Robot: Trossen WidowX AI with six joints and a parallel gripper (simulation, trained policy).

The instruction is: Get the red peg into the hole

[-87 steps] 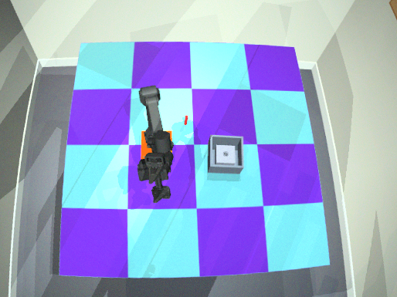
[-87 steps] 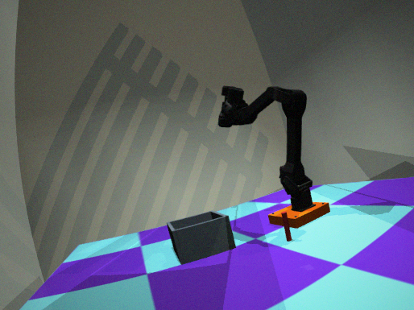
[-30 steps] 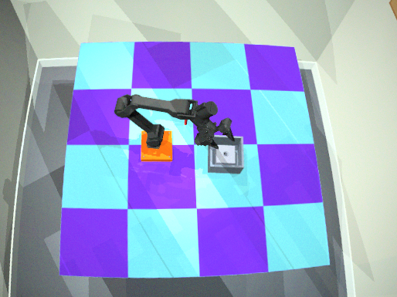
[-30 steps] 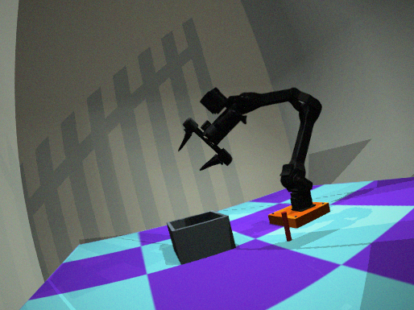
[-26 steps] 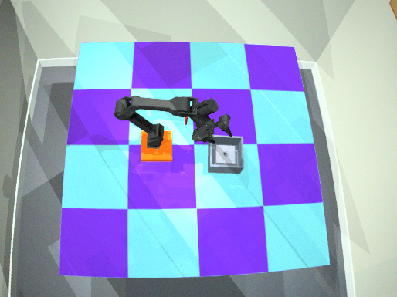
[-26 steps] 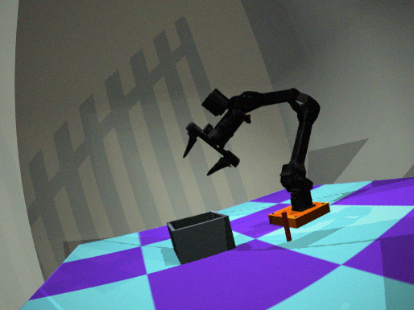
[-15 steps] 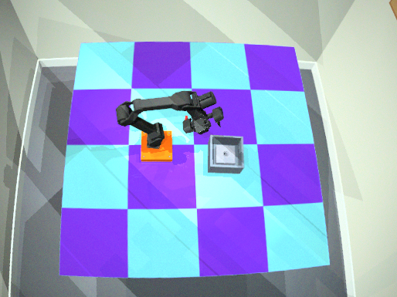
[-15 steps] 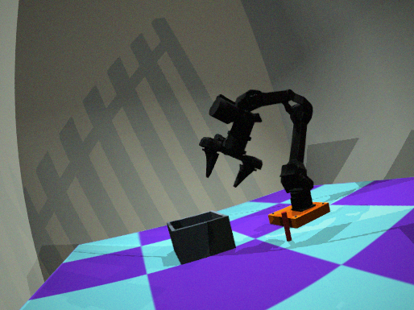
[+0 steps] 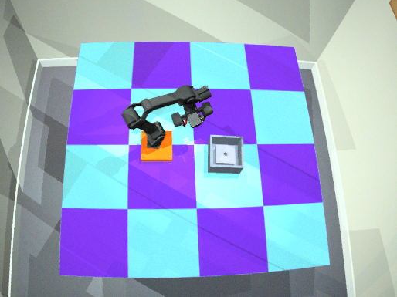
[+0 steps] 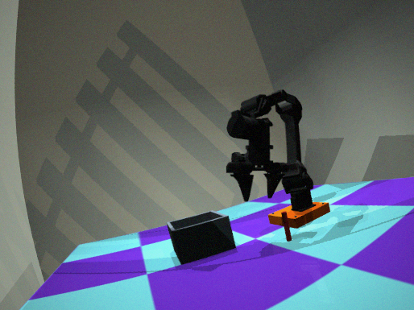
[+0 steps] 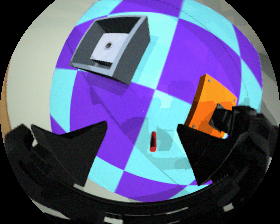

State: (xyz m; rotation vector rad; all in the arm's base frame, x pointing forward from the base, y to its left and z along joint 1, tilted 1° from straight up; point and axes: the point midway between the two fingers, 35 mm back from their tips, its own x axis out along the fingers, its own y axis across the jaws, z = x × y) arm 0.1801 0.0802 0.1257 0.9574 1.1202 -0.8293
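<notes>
Right now the red peg is 40 mm behind my gripper tip, 50 mm to the left of it and 80 mm below it. From my gripper tip the other things lie so: pale plate (160 mm ahead, 120 mm to the right, 80 mm below); then grey box (160 mm ahead, 120 mm to the right, 100 mm below).
</notes>
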